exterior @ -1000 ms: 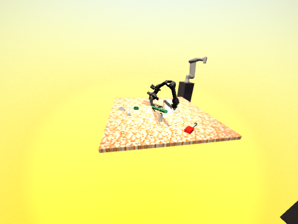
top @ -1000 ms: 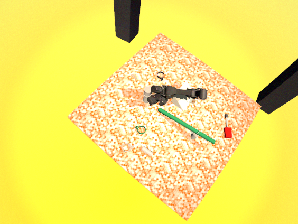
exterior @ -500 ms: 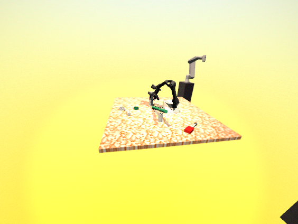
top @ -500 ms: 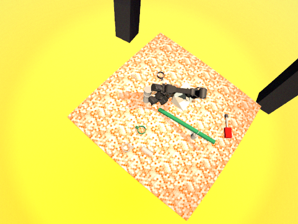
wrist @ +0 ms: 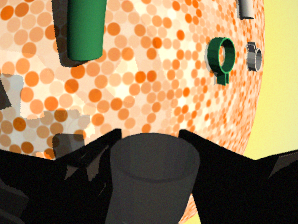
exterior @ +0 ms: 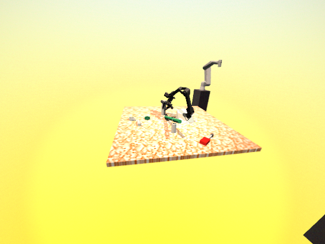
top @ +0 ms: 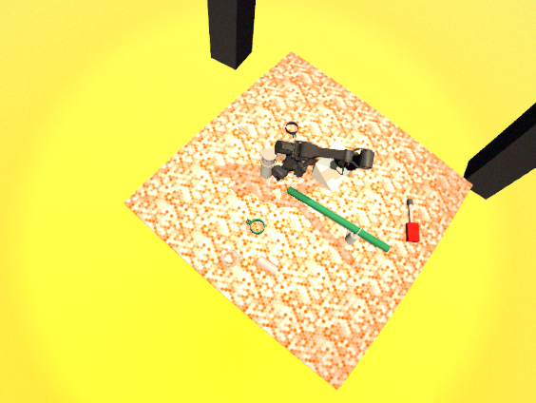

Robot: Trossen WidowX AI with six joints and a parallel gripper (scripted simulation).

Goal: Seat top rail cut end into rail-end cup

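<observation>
Now: the rail-end cup 20 mm behind my gripper tip, 20 mm to the right of it and 30 mm above it. From my gripper tip the other things lie so: short line post (40 mm ahead, 430 mm to the left, 10 mm above); then short white tube (360 mm ahead, 160 mm to the left, 80 mm below); then red-handled tool (230 mm behind, 650 mm to the left, 80 mm below).
</observation>
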